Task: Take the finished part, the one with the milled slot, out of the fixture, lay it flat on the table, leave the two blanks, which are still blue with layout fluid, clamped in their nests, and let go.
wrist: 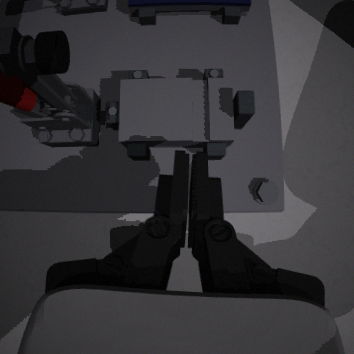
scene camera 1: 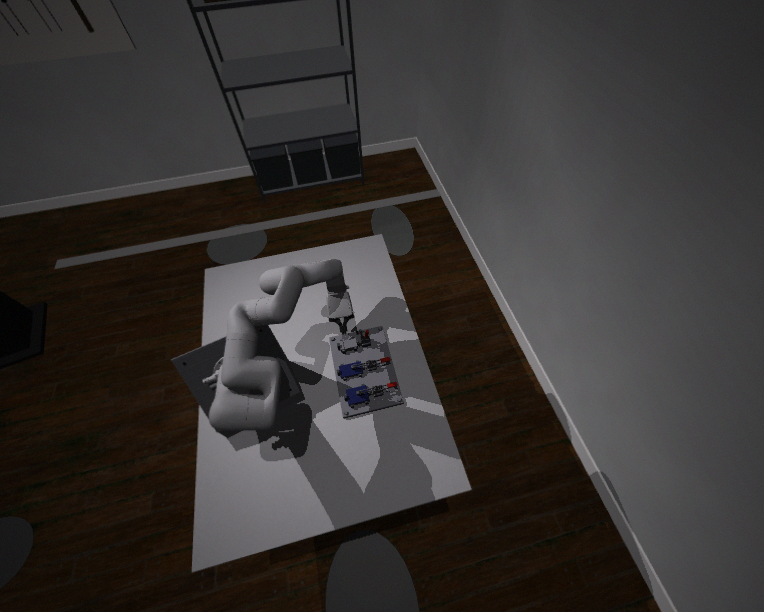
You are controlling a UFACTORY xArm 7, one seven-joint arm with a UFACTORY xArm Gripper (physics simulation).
my gripper: wrist; scene camera 1
same spot on my gripper: [wrist: 226, 265] = [scene camera 1: 338, 320]
